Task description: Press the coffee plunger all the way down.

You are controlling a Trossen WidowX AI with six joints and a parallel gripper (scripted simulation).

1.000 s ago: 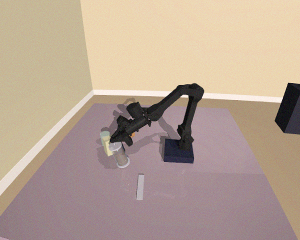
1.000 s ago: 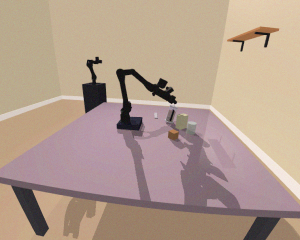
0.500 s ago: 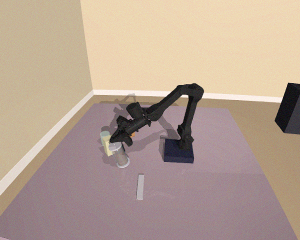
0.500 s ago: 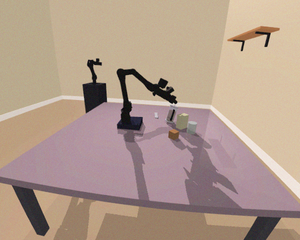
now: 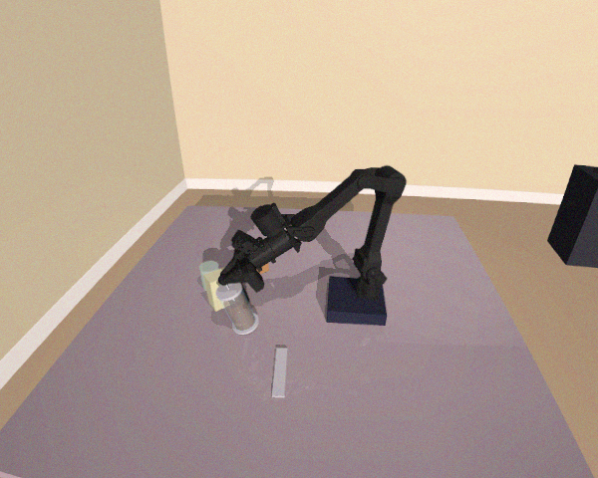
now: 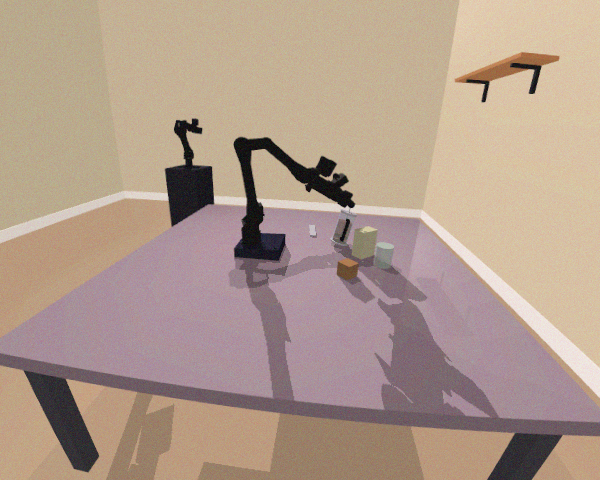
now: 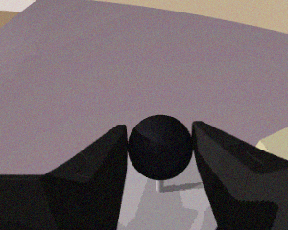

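Now: the coffee press 2 cm behind my gripper tip, 3 cm to the right of it and 9 cm below it. Also, from my gripper tip: brown cube (30 cm to the right, 16 cm below); pale yellow box (6 cm ahead, 11 cm to the right, 13 cm below).
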